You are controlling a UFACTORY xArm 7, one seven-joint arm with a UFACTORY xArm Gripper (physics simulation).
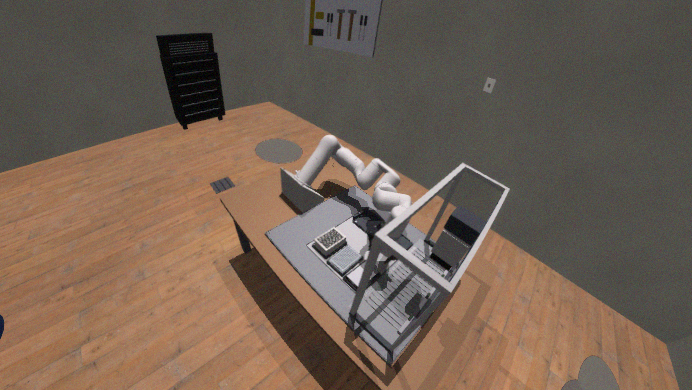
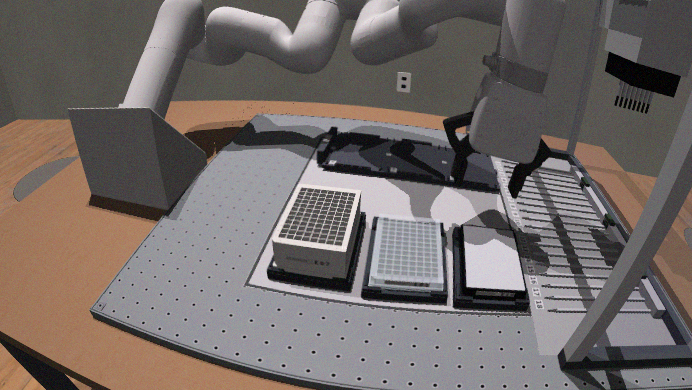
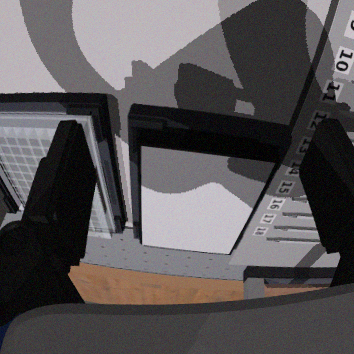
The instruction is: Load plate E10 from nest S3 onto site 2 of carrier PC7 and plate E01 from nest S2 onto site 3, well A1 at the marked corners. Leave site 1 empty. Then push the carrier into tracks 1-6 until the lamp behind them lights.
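Seen in the pictures: gripper, fingertip midpoint: (image 2: 485, 187) (image 3: 202, 144); arm's base, link origin: (image 1: 302, 182) (image 2: 137, 131).
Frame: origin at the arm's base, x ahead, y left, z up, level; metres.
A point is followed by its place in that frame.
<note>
My gripper (image 2: 486, 186) {x 0.592, y -0.029, z -0.027 m} (image 3: 202, 144) {x 0.592, y -0.029, z -0.027 m} is open and empty, above the deck between the carrier and the right-hand nest. A white-topped plate (image 1: 361, 276) (image 2: 492, 257) {x 0.600, y -0.133, z -0.066 m} (image 3: 200, 210) {x 0.604, y -0.126, z -0.066 m} sits in the right-hand black nest (image 2: 458, 280) (image 3: 134, 175). A clear gridded plate (image 1: 345, 260) {x 0.500, y -0.136, z -0.068 m} (image 2: 407, 255) {x 0.489, y -0.143, z -0.066 m} (image 3: 22, 165) {x 0.472, y -0.105, z -0.070 m} sits in the middle nest (image 2: 369, 287) {x 0.451, y -0.194, z -0.075 m}. Their labels are too small to read. The long black carrier (image 2: 360, 159) {x 0.397, y 0.111, z -0.081 m} lies behind the nests, outside the tracks; its right end is partly hidden by a finger. The numbered tracks (image 2: 565, 257) {x 0.740, y -0.090, z -0.091 m} lie to the right.
A tall white plate (image 1: 330, 241) {x 0.391, y -0.130, z -0.043 m} (image 2: 312, 250) {x 0.386, y -0.183, z -0.042 m} marked E07 stands in the left nest. A grey frame (image 1: 420, 265) {x 0.807, y -0.280, z 0.388 m} (image 2: 635, 255) {x 0.680, y -0.287, z 0.074 m} rises around the track area. A multi-tip pipetting head (image 2: 642, 75) {x 0.800, y -0.038, z 0.188 m} hangs over it. Small dark green blocks (image 2: 585, 182) {x 0.861, y 0.132, z -0.071 m} sit behind the tracks.
</note>
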